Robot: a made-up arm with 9 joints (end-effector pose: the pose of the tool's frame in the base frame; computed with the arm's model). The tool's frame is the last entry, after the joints.
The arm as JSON. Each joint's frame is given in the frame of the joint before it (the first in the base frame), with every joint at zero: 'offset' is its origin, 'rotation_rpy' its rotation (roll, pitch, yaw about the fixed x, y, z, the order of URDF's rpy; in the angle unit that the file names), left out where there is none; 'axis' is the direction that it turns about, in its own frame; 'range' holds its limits. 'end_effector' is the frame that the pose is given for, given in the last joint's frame.
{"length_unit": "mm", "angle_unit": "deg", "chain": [
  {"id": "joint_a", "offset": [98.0, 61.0, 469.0], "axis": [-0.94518, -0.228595, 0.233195], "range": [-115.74, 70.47]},
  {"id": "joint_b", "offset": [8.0, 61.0, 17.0], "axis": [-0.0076, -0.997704, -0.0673], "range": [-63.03, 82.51]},
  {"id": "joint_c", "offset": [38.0, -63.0, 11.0], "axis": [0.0, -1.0, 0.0], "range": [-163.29, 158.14]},
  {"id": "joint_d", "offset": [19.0, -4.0, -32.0], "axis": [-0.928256, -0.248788, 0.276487], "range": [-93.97, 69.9]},
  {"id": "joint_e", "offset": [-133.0, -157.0, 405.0], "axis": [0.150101, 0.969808, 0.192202], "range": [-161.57, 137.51]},
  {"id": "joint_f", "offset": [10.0, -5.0, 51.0], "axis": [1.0, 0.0, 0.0], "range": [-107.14, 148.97]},
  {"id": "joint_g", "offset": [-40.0, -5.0, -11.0], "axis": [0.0, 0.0, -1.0], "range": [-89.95, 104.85]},
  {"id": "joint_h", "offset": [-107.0, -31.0, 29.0], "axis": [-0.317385, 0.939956, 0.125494], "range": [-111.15, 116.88]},
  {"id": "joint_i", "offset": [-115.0, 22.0, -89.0], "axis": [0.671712, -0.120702, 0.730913], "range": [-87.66, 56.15]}
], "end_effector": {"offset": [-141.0, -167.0, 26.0], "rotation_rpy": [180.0, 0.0, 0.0]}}
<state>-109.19 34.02 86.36 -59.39 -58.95 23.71 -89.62 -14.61 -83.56</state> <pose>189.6 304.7 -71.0 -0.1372 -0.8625 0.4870 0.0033</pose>
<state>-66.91 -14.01 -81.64 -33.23 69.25 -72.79 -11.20 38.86 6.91</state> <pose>424.7 -99.5 -312.5 0.1568 -0.8798 0.3091 0.3253</pose>
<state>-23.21 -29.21 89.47 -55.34 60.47 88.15 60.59 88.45 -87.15</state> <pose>196.4 -572.3 217.4 0.3920 0.8744 -0.2842 0.0313</pose>
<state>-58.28 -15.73 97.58 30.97 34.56 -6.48 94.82 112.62 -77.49</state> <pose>-271.5 107.1 879.8 -0.4396 0.1701 0.8473 0.2446</pose>
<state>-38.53 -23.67 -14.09 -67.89 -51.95 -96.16 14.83 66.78 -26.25</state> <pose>217.8 -230.9 665.4 0.1951 -0.1084 -0.8746 0.4303</pose>
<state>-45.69 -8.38 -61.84 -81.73 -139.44 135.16 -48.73 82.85 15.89</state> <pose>-178.9 -421.1 55.9 -0.9524 -0.1512 -0.1291 0.2312</pose>
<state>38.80 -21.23 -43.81 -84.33 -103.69 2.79 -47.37 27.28 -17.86</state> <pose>-305.6 48.7 895.6 0.7050 -0.4117 -0.1554 0.5561</pose>
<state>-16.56 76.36 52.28 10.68 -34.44 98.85 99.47 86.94 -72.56</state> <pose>-368.2 -82.1 -52.5 0.9721 0.0353 0.1622 0.1659</pose>
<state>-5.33 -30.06 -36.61 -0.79 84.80 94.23 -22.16 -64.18 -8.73</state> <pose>649.9 48.4 911.2 -0.2963 0.8449 0.4453 0.0053</pose>
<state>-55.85 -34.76 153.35 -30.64 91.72 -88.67 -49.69 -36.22 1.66</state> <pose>-203.5 -360.5 138.1 0.7856 0.4486 0.3678 0.2152</pose>
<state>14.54 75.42 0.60 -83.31 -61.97 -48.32 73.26 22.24 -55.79</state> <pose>-32.8 -73.1 669.1 -0.3953 0.7014 0.3115 0.5048</pose>
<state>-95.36 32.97 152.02 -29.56 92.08 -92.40 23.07 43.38 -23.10</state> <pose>-20.1 704.3 36.9 0.4377 -0.8314 -0.2104 0.2701</pose>
